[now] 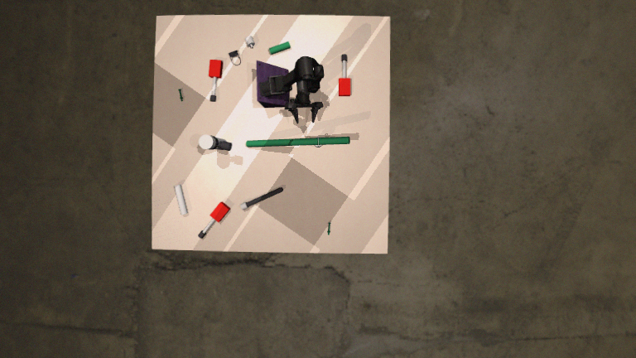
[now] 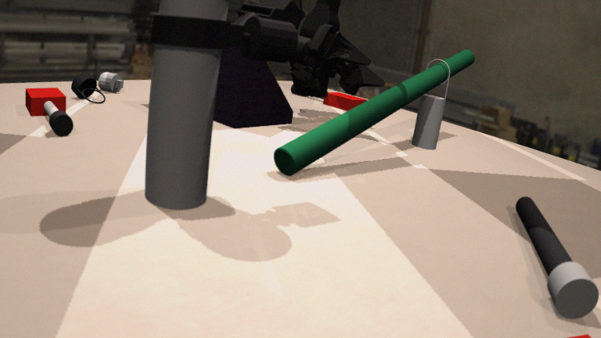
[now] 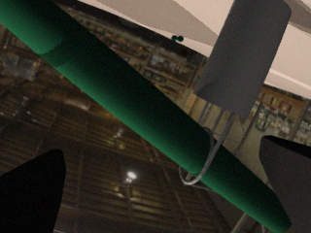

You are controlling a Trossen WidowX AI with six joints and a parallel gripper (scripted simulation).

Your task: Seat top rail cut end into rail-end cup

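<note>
Right now the small grey post is 10 cm ahead of my gripper tip, 5 cm to the left of it and 1 cm below it. The rest, counted from my gripper tip: grey tube (32 cm ahead, 72 cm to the right, 10 cm below); then short green piece (43 cm behind, 10 cm to the right, 10 cm below).
</note>
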